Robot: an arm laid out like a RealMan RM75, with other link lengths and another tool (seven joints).
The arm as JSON. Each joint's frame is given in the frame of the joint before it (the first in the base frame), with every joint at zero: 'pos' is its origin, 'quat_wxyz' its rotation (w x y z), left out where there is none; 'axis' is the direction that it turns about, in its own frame. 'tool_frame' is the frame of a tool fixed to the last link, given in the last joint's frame.
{
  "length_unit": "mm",
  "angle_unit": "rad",
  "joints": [
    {
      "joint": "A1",
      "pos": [
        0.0,
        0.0,
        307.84
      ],
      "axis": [
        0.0,
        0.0,
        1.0
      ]
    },
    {
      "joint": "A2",
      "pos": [
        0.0,
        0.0,
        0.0
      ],
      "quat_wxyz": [
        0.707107,
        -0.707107,
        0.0,
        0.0
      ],
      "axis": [
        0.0,
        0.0,
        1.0
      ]
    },
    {
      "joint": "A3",
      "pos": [
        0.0,
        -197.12,
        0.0
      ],
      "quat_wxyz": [
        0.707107,
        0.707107,
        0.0,
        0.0
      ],
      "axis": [
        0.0,
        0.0,
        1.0
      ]
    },
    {
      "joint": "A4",
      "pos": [
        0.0,
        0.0,
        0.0
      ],
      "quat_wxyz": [
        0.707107,
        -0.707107,
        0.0,
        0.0
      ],
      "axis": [
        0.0,
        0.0,
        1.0
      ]
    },
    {
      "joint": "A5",
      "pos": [
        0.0,
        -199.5,
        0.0
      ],
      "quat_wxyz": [
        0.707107,
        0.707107,
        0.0,
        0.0
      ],
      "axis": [
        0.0,
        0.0,
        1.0
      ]
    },
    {
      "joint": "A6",
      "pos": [
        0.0,
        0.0,
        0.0
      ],
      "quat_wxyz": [
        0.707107,
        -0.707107,
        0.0,
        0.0
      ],
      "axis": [
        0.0,
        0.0,
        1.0
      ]
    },
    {
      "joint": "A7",
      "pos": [
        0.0,
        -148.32,
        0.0
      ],
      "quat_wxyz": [
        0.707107,
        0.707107,
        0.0,
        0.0
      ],
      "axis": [
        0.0,
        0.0,
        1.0
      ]
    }
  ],
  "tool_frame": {
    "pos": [
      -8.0,
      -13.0,
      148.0
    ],
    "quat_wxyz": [
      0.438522,
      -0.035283,
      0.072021,
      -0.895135
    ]
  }
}
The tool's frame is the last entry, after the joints.
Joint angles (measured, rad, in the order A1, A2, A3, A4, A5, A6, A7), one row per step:
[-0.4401, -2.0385, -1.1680, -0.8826, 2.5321, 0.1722, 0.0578]
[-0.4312, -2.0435, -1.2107, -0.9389, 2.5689, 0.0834, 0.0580]
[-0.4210, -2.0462, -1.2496, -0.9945, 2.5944, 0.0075, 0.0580]
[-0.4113, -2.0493, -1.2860, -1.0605, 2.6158, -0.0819, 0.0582]
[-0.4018, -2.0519, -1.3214, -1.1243, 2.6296, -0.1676, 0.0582]
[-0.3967, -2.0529, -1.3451, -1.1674, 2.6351, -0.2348, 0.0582]
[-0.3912, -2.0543, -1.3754, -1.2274, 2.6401, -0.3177, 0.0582]
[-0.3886, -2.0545, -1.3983, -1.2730, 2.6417, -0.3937, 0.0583]
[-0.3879, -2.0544, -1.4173, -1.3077, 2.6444, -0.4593, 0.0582]
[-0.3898, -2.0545, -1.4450, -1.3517, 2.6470, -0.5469, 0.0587]
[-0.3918, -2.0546, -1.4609, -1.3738, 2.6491, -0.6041, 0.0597]
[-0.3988, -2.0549, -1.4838, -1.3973, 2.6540, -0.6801, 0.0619]
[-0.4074, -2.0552, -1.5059, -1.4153, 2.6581, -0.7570, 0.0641]
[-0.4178, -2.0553, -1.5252, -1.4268, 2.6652, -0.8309, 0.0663]
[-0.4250, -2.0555, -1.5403, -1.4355, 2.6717, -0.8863, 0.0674]
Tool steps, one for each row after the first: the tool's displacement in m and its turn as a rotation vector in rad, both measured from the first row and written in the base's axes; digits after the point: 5 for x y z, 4 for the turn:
[0.00272, 0.00043, 0.00026, -0.0220, 0.0108, 0.0151]
[0.00562, 0.00151, 0.00427, -0.0335, 0.0141, 0.0292]
[0.01062, 0.00127, 0.00747, -0.0518, 0.0170, 0.0430]
[0.01480, 0.00073, 0.01219, -0.0669, 0.0158, 0.0591]
[0.01606, -0.00091, 0.01441, -0.0833, 0.0166, 0.0754]
[0.02090, -0.00264, 0.01908, -0.1001, 0.0144, 0.0894]
[0.02252, -0.00594, 0.02096, -0.1222, 0.0170, 0.1062]
[0.02238, -0.00937, 0.02214, -0.1427, 0.0231, 0.1225]
[0.02223, -0.01396, 0.02449, -0.1691, 0.0314, 0.1442]
[0.01976, -0.01811, 0.02452, -0.1902, 0.0408, 0.1622]
[0.01558, -0.02351, 0.02477, -0.2183, 0.0568, 0.1871]
[0.00989, -0.03009, 0.02406, -0.2500, 0.0740, 0.2158]
[0.00280, -0.03731, 0.02278, -0.2828, 0.0955, 0.2459]
[-0.00294, -0.04307, 0.02251, -0.3064, 0.1115, 0.2699]

